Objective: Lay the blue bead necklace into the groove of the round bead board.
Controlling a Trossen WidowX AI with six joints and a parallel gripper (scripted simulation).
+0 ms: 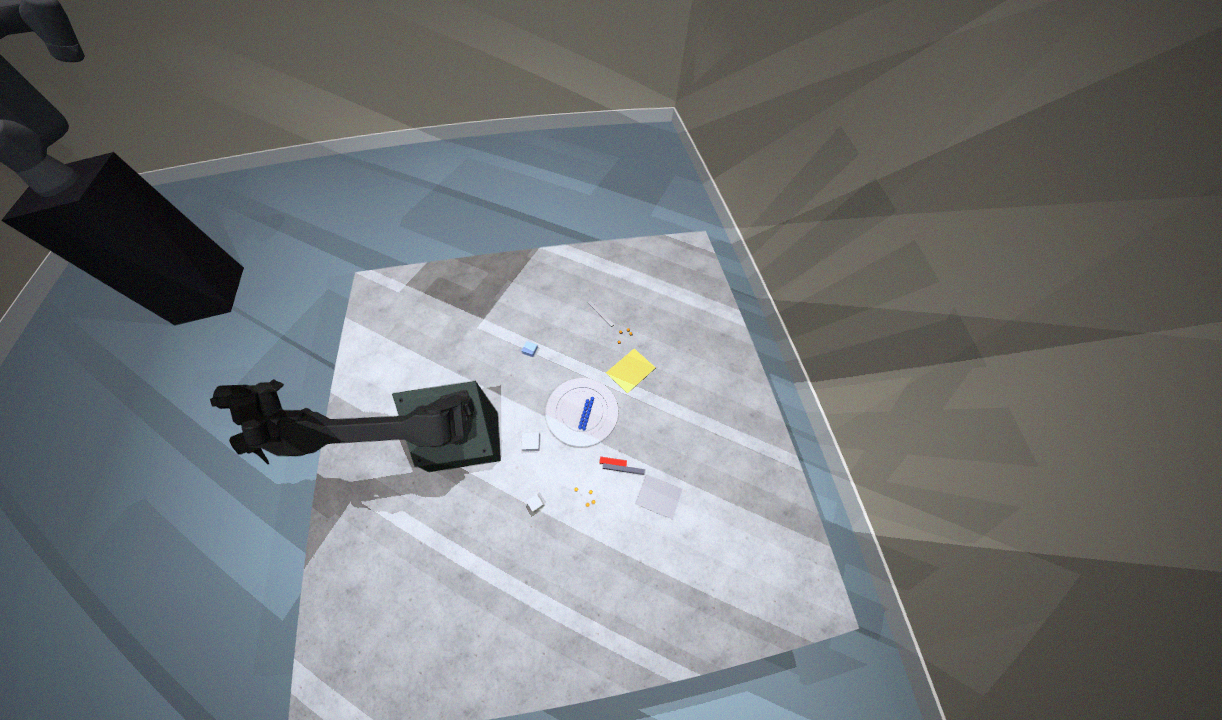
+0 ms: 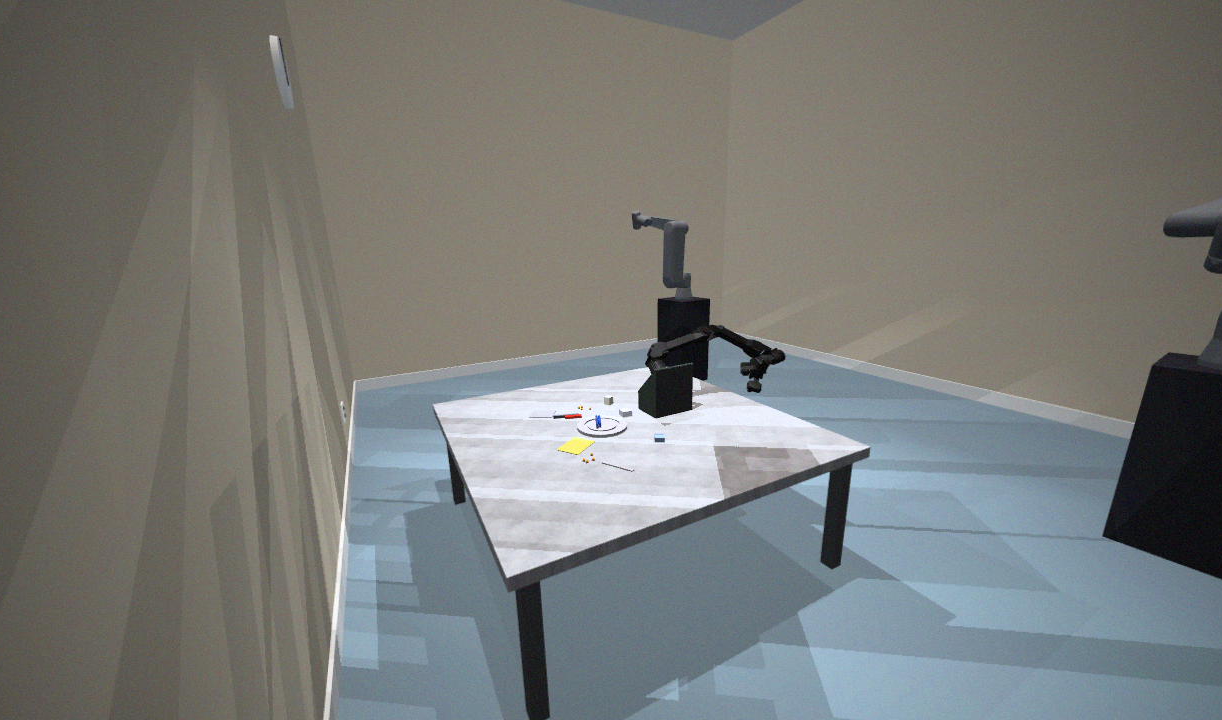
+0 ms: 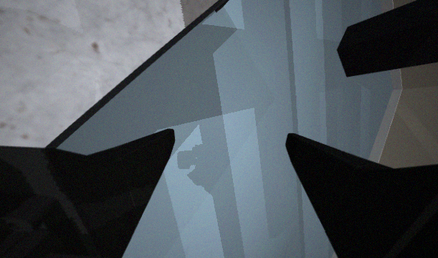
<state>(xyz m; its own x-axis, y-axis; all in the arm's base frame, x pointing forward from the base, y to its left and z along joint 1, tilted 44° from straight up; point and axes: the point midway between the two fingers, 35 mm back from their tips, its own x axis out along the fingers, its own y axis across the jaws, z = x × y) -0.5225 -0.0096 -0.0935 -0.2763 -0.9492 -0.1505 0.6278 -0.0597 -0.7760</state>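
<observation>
My gripper tip is 81 cm short of the round white bead board, 6 cm to the left of it and 3 cm above it. Round my gripper tip: cream cube: 64 cm ahead, 27 cm to the right, 2 cm below; blue block: 70 cm ahead, 17 cm to the left, 3 cm below; grey tool: 86 cm ahead, 23 cm to the right, 3 cm below.
</observation>
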